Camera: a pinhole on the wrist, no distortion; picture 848 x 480 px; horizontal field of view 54.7 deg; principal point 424.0 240.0 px. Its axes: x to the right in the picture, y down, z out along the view. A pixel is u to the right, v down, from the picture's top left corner.
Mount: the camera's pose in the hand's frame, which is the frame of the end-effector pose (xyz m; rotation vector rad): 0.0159 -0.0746 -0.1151 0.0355 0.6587 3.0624
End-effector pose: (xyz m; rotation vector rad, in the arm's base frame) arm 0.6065 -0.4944 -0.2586 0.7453 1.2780 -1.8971
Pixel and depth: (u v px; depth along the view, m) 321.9 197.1 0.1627
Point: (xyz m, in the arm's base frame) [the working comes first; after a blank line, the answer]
In the camera's frame: -0.0203 -0.0085 0.1627

0.5813 -0.5315 -0.2798
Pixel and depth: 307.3 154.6 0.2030
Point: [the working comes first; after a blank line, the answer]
In the camera's frame: -0.0289 -0.0211 0.2030

0.5964 -0.5702 -0.2913
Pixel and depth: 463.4 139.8 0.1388
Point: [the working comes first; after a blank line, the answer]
In the camera's frame: 0.0067 -0.0170 0.1388

0.5973 -0.5012 -0.2659
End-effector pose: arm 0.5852 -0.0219 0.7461 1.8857 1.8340 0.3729
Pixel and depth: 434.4 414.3 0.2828
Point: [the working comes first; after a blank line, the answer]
In the camera's frame: 0.0036 0.0601 0.2828

0.6604 -0.0282 0.5949
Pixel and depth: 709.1 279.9 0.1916
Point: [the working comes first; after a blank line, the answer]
In the camera's frame: 0.0666 0.0093 0.1916

0.6122 -0.0772 0.6957
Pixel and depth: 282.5 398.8 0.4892
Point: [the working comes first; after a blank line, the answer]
In the camera's frame: -0.0844 0.0948 0.4892

0.8133 0.0346 0.4392
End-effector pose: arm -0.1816 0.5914 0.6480 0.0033 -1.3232 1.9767
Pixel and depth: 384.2 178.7 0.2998
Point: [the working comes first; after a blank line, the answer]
In the camera's frame: -0.0146 -0.0224 0.2998

-0.3053 0.4815 0.6772
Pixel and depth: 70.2 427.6 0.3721
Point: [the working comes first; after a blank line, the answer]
In the camera's frame: -0.1606 0.0852 0.3721

-0.4123 0.4938 0.8401
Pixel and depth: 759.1 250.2 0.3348
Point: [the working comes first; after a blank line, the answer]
In the camera's frame: 0.1369 0.0042 0.3348

-0.2095 0.3601 0.6466
